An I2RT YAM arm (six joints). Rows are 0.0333 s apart.
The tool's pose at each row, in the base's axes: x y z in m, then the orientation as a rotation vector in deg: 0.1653 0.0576 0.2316 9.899 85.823 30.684; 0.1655 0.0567 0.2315 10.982 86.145 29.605; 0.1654 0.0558 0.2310 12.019 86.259 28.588; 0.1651 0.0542 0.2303 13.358 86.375 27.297; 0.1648 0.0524 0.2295 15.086 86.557 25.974; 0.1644 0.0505 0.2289 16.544 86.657 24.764; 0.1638 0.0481 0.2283 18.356 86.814 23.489; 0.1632 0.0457 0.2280 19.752 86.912 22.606; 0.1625 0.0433 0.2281 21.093 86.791 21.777; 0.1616 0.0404 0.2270 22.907 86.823 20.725
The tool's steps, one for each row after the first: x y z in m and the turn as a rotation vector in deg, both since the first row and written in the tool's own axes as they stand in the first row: -0.0003 -0.0009 0.0000 1.398 -0.082 -0.035; -0.0003 -0.0019 -0.0003 2.680 -0.335 -0.065; -0.0003 -0.0035 -0.0010 4.317 -0.675 -0.086; -0.0004 -0.0053 -0.0018 6.236 -1.007 0.123; -0.0007 -0.0072 -0.0026 7.901 -1.339 0.240; -0.0012 -0.0094 -0.0038 9.843 -1.664 0.544; -0.0019 -0.0115 -0.0049 11.276 -1.909 0.846; -0.0031 -0.0133 -0.0061 12.594 -2.338 1.143; -0.0033 -0.0161 -0.0077 14.381 -2.704 1.605
